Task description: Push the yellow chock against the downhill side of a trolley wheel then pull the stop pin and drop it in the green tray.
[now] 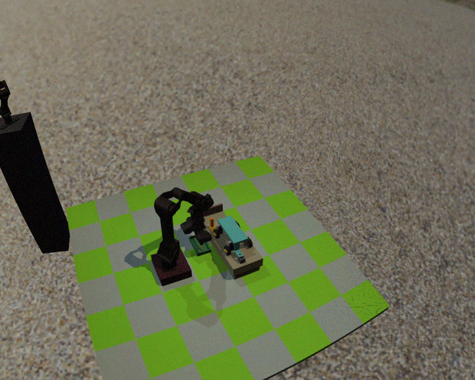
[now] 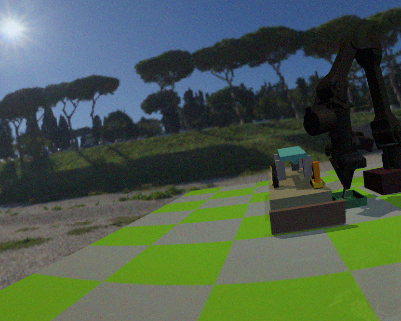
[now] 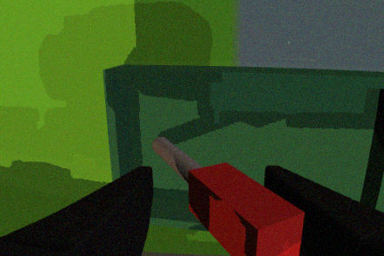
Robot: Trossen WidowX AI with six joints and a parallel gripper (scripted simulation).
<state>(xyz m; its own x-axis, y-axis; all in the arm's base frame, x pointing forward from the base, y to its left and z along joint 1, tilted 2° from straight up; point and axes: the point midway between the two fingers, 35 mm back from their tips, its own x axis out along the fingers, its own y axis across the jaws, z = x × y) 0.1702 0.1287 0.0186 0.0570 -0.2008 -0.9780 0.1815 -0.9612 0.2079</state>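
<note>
My gripper tip is 5 cm above the green tray and 1 cm to the right of it. Also, from my gripper tip: teal trolley: 15 cm ahead, 7 cm above, 5 cm to the right; then red-headed stop pin: right at my gripper tip; then yellow chock: 8 cm ahead, 4 cm to the left, 4 cm above.
</note>
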